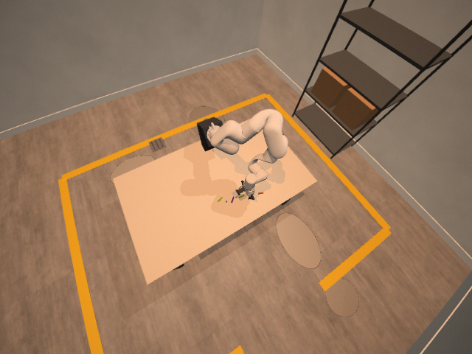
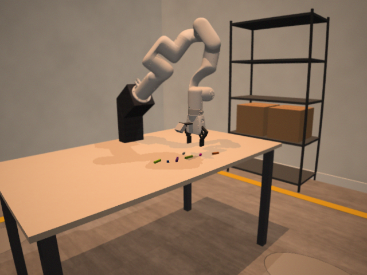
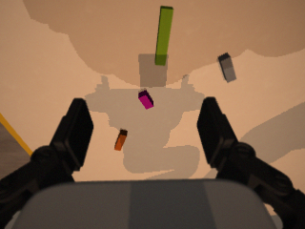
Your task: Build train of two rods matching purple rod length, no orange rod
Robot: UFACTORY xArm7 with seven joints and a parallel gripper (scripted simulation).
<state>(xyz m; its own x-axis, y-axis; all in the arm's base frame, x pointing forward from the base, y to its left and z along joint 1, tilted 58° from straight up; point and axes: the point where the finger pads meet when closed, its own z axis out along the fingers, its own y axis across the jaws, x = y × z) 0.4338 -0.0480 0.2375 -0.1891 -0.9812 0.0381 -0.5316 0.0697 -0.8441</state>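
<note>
Now: hand 9 cm past the small blue rod, 14 cm to the left of it and 7 cm above it. Also, from my hand: purple rod (6 cm behind, 9 cm to the right, 7 cm below); then grey rod (8 cm behind, 3 cm to the left, 7 cm below); then magenta rod (1 cm ahead, 4 cm to the left, 7 cm below).
</note>
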